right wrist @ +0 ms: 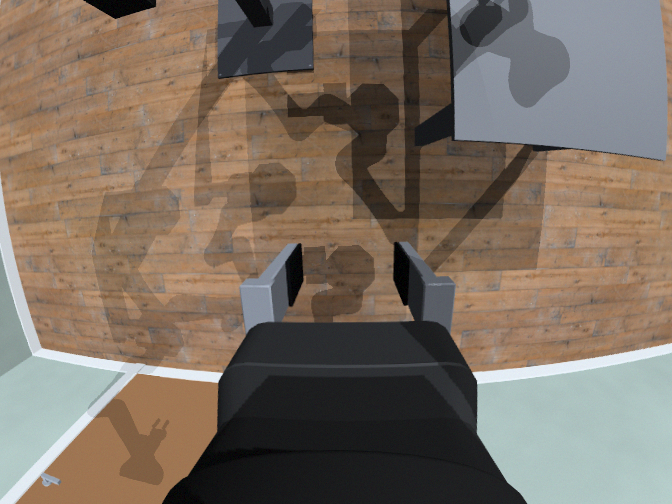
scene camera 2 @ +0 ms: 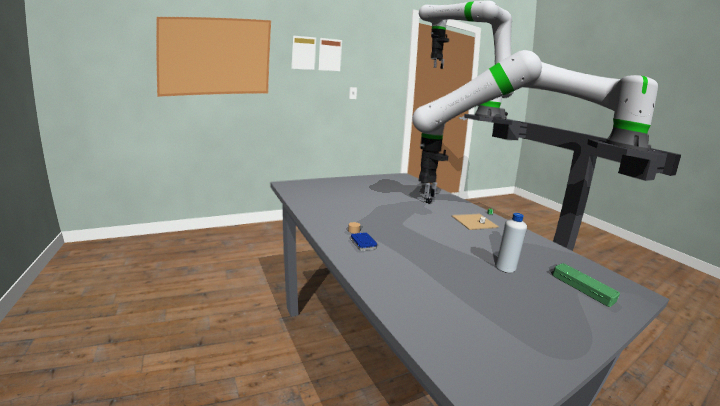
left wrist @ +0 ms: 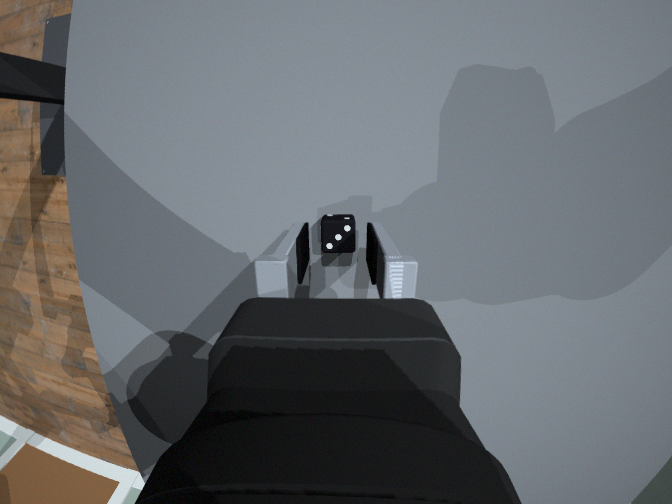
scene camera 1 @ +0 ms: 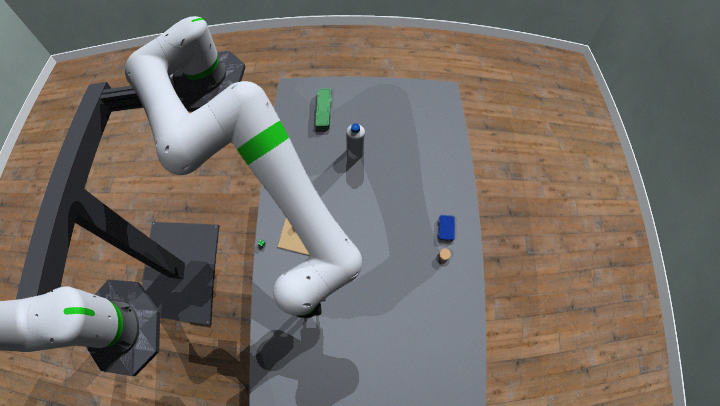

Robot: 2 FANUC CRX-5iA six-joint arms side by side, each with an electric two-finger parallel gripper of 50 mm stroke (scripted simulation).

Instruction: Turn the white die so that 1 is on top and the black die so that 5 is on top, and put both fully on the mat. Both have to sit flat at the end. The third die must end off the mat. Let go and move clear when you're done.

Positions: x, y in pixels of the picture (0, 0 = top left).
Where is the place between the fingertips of the right gripper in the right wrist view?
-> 347, 261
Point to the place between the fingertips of the left gripper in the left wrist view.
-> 337, 241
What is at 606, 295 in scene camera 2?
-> A green box.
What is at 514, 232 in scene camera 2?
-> A white bottle.
